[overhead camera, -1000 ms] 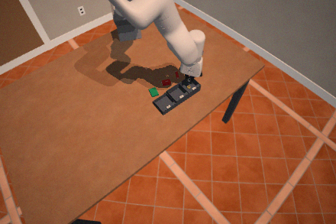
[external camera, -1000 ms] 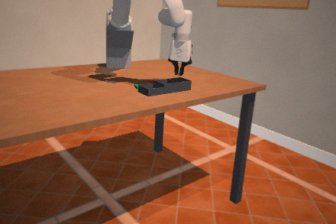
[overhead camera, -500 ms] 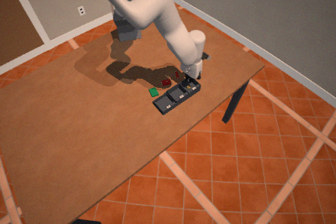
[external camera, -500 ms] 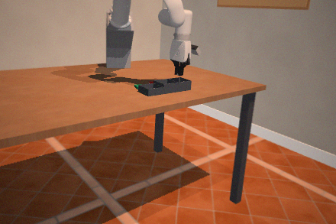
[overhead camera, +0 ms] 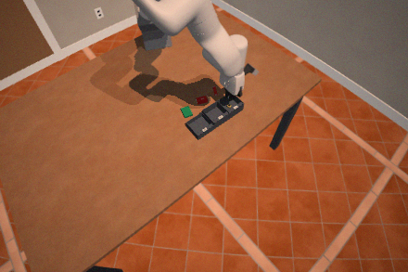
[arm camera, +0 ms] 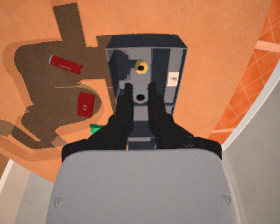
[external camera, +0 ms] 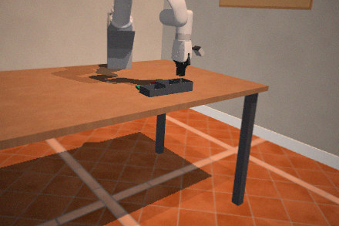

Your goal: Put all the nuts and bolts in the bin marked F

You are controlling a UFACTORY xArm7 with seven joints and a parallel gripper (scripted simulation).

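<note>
The brass nut is 80 mm below my hand. The rest, counted from my hand: dark three-compartment bin row (80 mm to the right, 70 mm below, 30 mm behind); silver nut (20 mm below); red cylinder (100 mm behind, 80 mm below, 50 mm to the left).
</note>
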